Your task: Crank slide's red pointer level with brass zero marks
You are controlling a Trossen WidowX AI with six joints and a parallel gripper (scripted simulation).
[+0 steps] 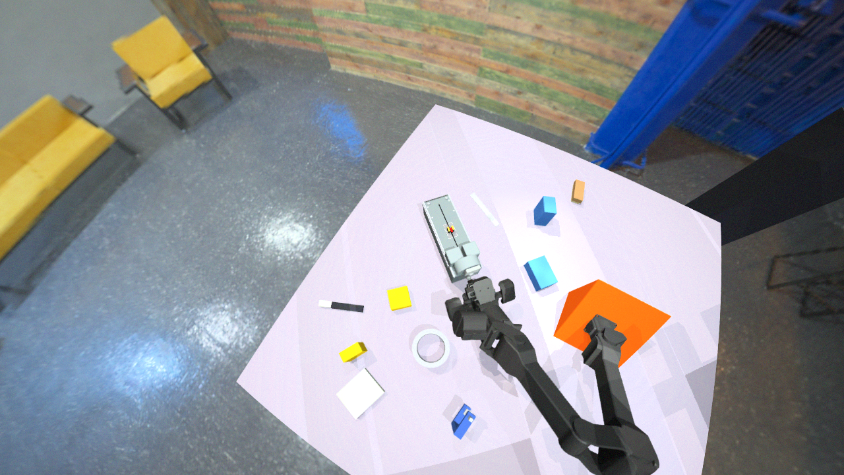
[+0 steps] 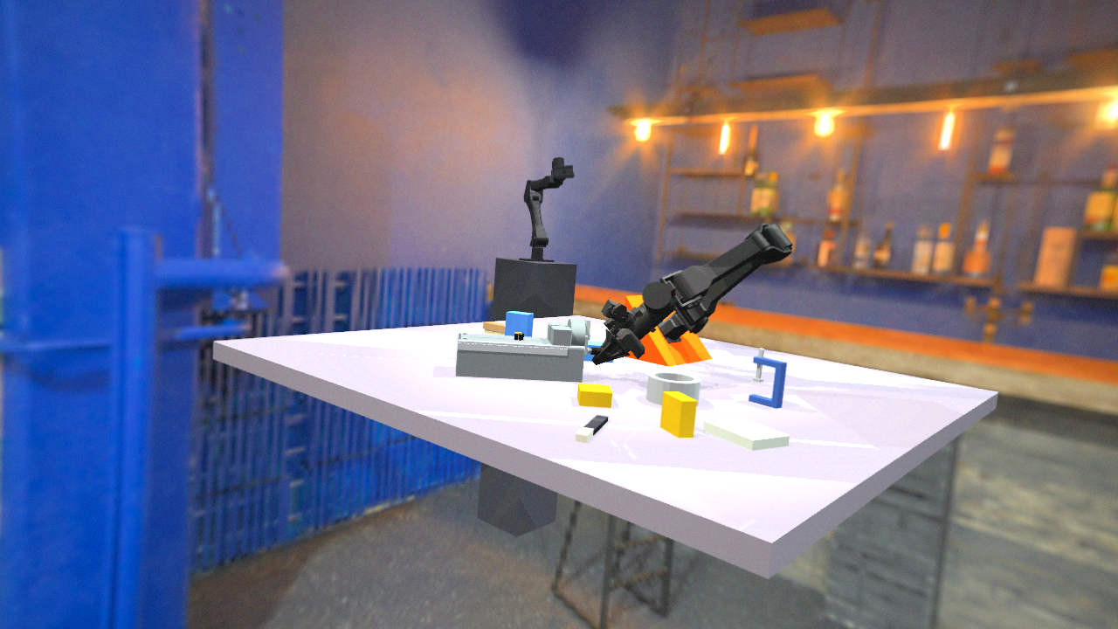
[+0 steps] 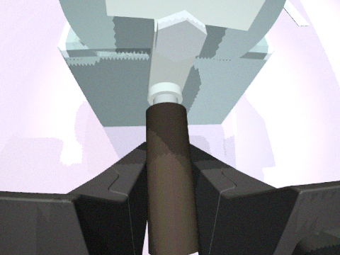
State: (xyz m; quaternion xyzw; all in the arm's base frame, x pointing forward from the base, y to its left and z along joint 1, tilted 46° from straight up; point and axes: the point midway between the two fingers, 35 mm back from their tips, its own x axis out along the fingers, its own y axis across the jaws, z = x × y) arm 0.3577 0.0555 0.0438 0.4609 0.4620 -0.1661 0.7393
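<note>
The brown crank handle lies 30 mm above my gripper tip, 10 mm to the left of it and 10 mm behind it. Also, from my gripper tip: metal strip (280 mm to the right, 70 mm ahead, 30 mm below); then blue clamp (330 mm to the left, 140 mm behind, 20 mm above); then red pointer (120 mm ahead, 110 mm to the right, 50 mm above).
</note>
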